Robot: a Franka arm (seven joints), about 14 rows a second.
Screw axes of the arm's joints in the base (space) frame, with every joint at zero. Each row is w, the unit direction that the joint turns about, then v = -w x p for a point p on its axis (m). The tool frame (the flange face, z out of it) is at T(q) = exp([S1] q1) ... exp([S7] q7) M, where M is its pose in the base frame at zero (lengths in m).
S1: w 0 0 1 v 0.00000 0.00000 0.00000
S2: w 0 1 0 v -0.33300 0.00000 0.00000
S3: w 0 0 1 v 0.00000 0.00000 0.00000
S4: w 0 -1 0 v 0.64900 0.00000 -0.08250
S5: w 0 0 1 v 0.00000 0.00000 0.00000
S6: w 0 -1 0 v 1.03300 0.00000 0.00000
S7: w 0 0 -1 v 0.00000 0.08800 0.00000
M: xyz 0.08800 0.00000 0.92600 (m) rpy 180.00 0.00 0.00 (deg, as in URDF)
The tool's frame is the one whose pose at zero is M.
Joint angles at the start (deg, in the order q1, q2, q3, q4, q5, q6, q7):
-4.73 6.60 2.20 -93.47 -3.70 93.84 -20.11
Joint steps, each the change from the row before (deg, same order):
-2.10 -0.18 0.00 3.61 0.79 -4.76 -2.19
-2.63 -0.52 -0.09 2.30 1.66 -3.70 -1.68
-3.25 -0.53 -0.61 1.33 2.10 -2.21 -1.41
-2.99 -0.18 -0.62 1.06 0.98 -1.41 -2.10
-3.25 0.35 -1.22 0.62 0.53 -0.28 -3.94
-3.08 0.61 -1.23 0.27 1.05 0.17 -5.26
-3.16 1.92 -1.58 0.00 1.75 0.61 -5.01
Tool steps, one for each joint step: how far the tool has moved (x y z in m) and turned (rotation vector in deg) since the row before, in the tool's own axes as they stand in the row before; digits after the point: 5 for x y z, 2 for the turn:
-0.01513 0.01764 -0.02296 1.35 -0.64 0.13
-0.01888 0.01927 -0.01672 2.21 -0.11 1.04
-0.02170 0.02755 -0.01145 2.48 0.75 2.21
-0.01886 0.02776 -0.00843 1.33 0.57 1.32
-0.01983 0.03761 -0.00256 0.86 0.66 0.40
-0.01872 0.03566 0.00159 1.27 0.91 -1.13
-0.01735 0.04209 0.01425 2.36 0.67 -0.42

